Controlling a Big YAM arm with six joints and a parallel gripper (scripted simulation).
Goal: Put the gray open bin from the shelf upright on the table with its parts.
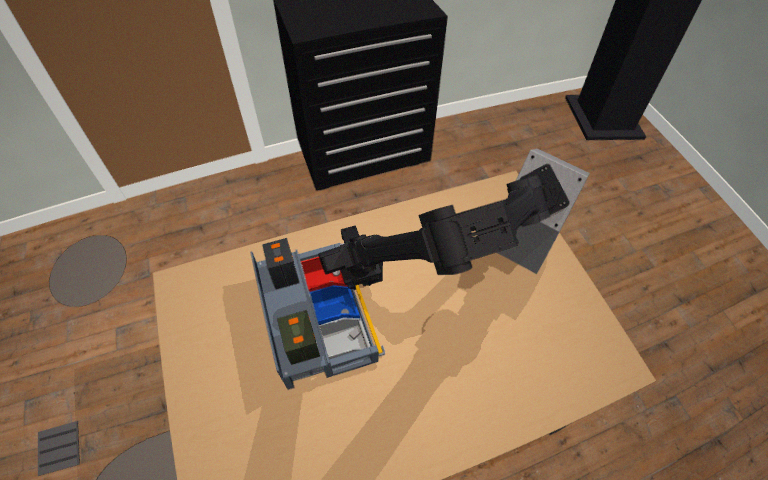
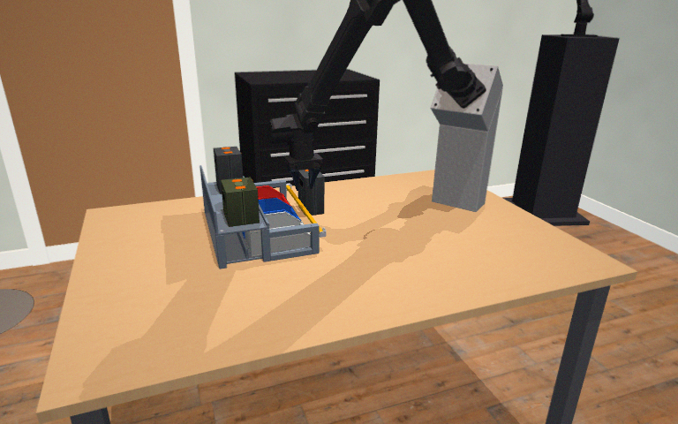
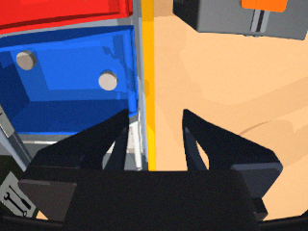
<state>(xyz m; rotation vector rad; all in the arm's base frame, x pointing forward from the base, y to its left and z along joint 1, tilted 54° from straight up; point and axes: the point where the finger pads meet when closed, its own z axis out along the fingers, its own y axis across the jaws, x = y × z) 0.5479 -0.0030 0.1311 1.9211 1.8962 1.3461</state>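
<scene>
My hand is 10 mm short of the yellow bar and 70 mm above it. Also, from my hand: blue bin: 110 mm ahead, 30 mm to the left, 80 mm below; then gray open bin: 80 mm ahead, 140 mm to the left, 80 mm below; then red bin: 130 mm ahead, 80 mm to the right, 80 mm below.
</scene>
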